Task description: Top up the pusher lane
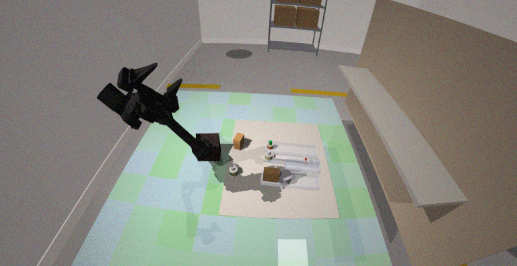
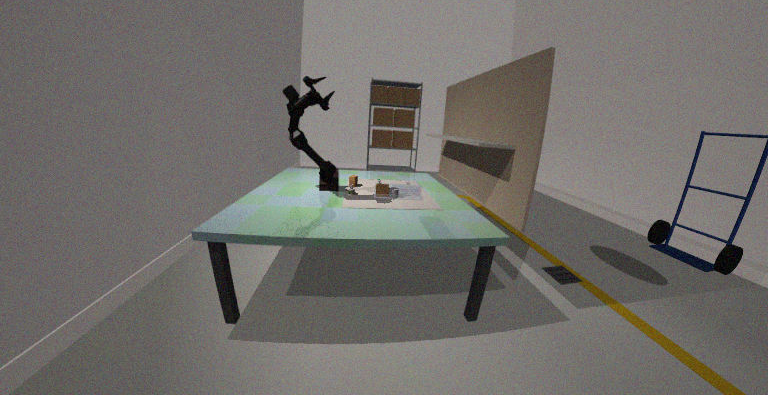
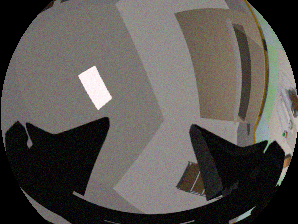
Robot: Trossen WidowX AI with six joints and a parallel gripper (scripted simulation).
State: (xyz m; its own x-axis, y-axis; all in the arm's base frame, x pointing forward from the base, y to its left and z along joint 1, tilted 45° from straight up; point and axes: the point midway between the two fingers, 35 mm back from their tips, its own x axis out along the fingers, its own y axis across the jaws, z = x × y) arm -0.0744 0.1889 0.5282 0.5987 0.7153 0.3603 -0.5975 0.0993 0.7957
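Right now my gripper tip is 300 mm short of the brown box, 140 mm to the right of it and 570 mm above it. The rest, counted from my gripper tip: clear lane rack: 420 mm ahead, 240 mm to the left, 590 mm below; then grey can: 360 mm ahead, 140 mm to the left, 580 mm below; then red part: 460 mm ahead, 230 mm to the left, 540 mm below.
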